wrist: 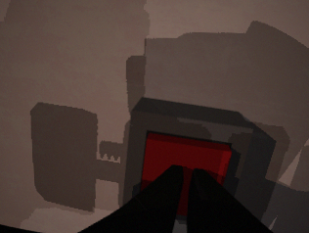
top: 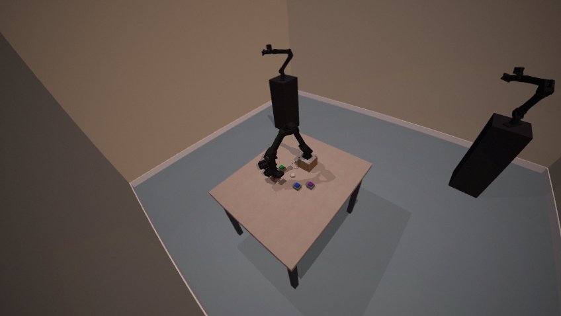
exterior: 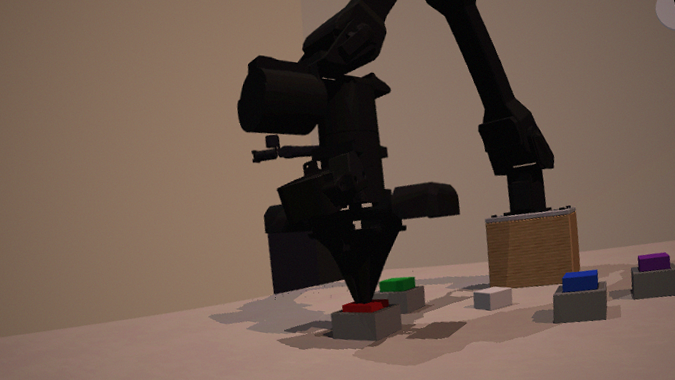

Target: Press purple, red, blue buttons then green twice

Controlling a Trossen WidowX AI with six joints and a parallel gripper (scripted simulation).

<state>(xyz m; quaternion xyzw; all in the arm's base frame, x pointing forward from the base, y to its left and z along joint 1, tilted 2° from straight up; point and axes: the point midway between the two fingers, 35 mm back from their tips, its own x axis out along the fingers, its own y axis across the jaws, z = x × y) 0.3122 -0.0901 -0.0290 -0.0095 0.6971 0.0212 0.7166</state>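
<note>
Now: gripper tip right at the red button. From my gripper tip the other things lie so: green button 12 cm behind, 3 cm to the right; small grey block 13 cm behind, 9 cm to the left, 2 cm below; blue button 20 cm to the left, 6 cm behind.
</note>
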